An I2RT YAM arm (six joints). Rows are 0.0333 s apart.
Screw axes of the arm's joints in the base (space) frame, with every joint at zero. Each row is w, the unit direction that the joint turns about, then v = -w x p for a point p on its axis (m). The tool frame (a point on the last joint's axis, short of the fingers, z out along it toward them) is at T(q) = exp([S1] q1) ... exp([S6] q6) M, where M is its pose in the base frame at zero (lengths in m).
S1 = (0, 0, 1, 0.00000, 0.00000, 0.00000)
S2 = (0, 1, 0, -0.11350, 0.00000, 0.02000)
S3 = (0, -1, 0, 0.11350, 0.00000, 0.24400)
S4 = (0, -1, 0, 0.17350, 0.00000, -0.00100)
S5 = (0, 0, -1, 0.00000, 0.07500, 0.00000)
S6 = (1, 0, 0, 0.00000, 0.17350, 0.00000)
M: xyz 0.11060 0.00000 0.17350 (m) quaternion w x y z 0.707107 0 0.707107 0
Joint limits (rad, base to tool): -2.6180..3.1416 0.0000..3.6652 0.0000..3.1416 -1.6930..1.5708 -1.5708..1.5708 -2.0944..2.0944
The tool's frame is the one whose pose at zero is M.
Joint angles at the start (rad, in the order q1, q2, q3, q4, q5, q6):
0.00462, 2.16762, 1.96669, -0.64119, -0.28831, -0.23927
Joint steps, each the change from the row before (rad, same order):
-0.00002, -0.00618, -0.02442, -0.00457, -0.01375, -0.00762
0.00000, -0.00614, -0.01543, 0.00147, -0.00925, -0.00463
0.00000, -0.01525, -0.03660, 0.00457, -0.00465, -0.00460
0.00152, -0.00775, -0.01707, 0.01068, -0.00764, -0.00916
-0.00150, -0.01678, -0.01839, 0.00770, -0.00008, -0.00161
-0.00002, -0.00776, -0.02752, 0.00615, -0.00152, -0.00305
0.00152, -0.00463, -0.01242, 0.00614, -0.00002, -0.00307
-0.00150, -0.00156, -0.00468, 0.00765, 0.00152, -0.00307
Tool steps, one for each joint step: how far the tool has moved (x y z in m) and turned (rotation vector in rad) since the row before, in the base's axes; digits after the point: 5 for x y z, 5 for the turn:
-0.00317, 0.00044, -0.00520, 0.00547, 0.02062, 0.01451
-0.00202, 0.00030, -0.00191, 0.00418, 0.00644, 0.00934
-0.00480, 0.00014, -0.00430, 0.00073, 0.01536, 0.00633
-0.00172, 0.00098, -0.00110, 0.00047, -0.00424, 0.01309
-0.00325, -0.00073, 0.00234, -0.00087, -0.00661, -0.00027
-0.00306, 0.00003, -0.00484, -0.00070, 0.01263, 0.00318
-0.00130, 0.00071, -0.00145, -0.00180, 0.00066, 0.00380
0.00002, -0.00076, -0.00029, -0.00298, -0.00552, -0.00018

